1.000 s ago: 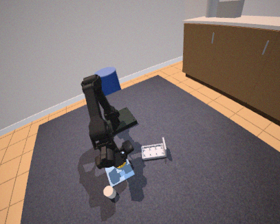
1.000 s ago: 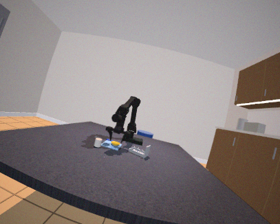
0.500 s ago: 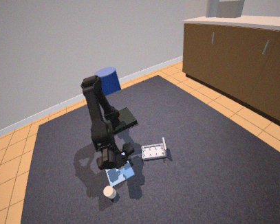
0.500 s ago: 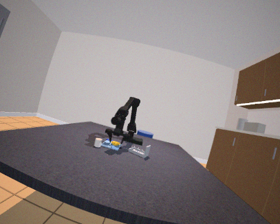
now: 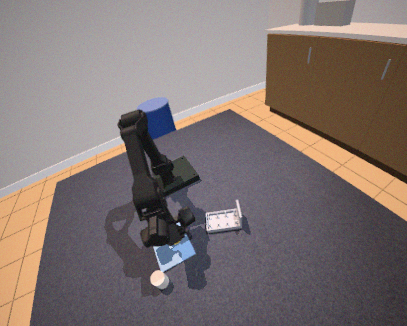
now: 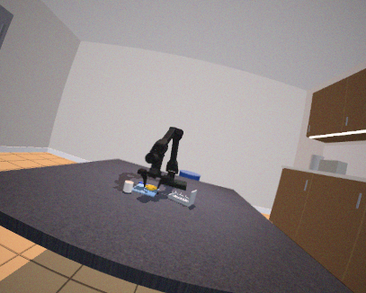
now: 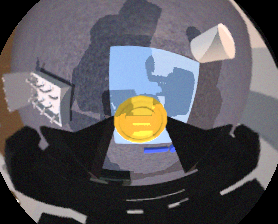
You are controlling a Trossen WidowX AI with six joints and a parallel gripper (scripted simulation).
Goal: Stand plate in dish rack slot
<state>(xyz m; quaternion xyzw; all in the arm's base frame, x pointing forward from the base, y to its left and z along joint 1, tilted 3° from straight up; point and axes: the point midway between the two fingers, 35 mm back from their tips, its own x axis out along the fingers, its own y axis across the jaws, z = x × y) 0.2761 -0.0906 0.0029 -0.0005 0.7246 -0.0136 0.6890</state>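
Right now my gripper tip is 20 mm short of the light blue mat, 20 mm to the left of it and 10 mm above it. The rest, counted from my gripper tip: yellow plate: 10 mm above; then white cup: 120 mm ahead, 100 mm to the right, 20 mm above; then blue spoon: 80 mm behind, 60 mm to the right.
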